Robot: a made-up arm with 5 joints.
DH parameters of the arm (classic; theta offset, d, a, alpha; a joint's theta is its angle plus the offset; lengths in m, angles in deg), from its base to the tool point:
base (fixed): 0 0.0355 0 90
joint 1: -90 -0.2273 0.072 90
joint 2: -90 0.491 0.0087 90
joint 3: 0 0.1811 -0.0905 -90
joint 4: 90 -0.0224 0.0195 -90
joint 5: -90 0.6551 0.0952 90
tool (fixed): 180 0.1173 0 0
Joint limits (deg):
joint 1: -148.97..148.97
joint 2: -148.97..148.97
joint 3: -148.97..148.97
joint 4: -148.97..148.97
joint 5: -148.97..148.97
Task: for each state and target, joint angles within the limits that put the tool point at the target. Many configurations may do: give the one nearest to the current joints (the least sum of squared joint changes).
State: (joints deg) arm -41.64 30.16 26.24 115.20 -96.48
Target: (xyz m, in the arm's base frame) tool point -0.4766 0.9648 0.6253
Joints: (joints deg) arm -54.72 69.78 75.26 122.45 -96.05
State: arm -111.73 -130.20 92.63 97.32 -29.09
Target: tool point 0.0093 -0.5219 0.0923
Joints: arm -126.32 -94.23 104.02 46.58 -23.93
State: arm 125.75 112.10 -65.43 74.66 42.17
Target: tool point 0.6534 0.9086 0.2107
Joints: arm 143.57 112.67 -72.51 105.91 34.57
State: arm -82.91 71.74 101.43 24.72 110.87
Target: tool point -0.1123 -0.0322 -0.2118
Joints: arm -47.99 103.52 113.45 -21.82 119.39
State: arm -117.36 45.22 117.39 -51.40 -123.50
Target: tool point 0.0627 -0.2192 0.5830
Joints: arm -136.70 85.10 118.59 -80.57 -130.79
